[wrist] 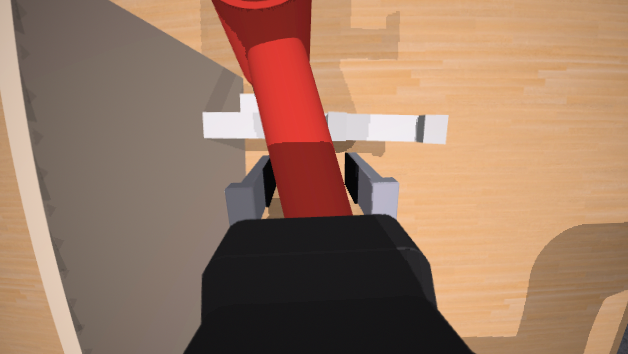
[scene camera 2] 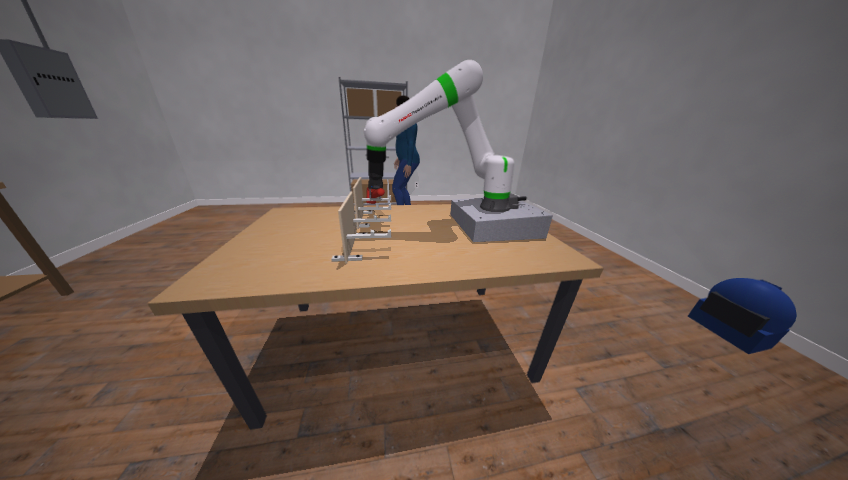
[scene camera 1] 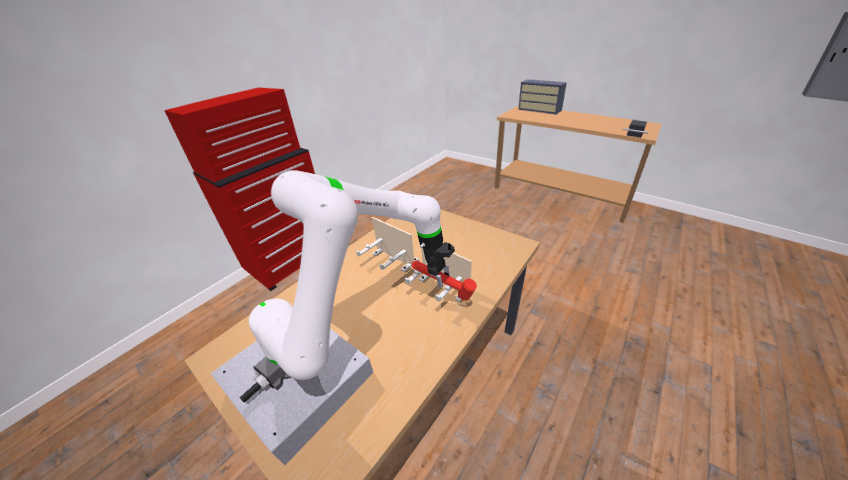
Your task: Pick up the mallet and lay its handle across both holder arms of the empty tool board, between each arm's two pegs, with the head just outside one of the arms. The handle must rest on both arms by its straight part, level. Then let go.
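Where they show: gripper, fingertip midpoint: [wrist: 309, 169] [scene camera 2: 375, 197] [scene camera 1: 444, 282]; arm's base, link origin: [scene camera 2: 494, 207].
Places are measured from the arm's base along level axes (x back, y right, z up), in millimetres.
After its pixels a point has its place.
Observation:
The red mallet [scene camera 1: 452, 281] @(z 25, x -581, y 311 mm) [scene camera 2: 376, 193] @(z 52, x -582, y 163 mm) [wrist: 292, 100] @(z 26, x -586, y 313 mm) lies across the arms of the right-hand tool board [scene camera 1: 460, 265] @(z 53, x -656, y 309 mm), its head beyond the end arm. In the wrist view its handle runs slantwise over a white holder arm [wrist: 390, 129] @(z -12, x -525, y 291 mm), the head end leaning toward the board's panel. The arm's outer peg stands clear to the right of the handle; the inner peg cannot be made out. The handle's contact with the far arm is hidden or too small to tell. My gripper [scene camera 1: 440, 278] @(z 0, x -583, y 270 mm) [wrist: 309, 169] @(z 0, x -583, y 270 mm) is open around the handle, with a gap at the right finger.
A second tool board [scene camera 1: 393, 237] @(z 32, x -707, y -84 mm) [scene camera 2: 346, 226] @(z 16, x -718, y -168 mm) with white pegged arms stands beside this one on the wooden table [scene camera 1: 392, 350] @(z -105, x -259, y 226 mm) [scene camera 2: 285, 273] @(z -105, x -926, y -253 mm). The robot's grey base block [scene camera 1: 333, 404] @(z -58, x 21, y 207 mm) [scene camera 2: 505, 226] @(z -34, x -39, y -167 mm) is at the other end.

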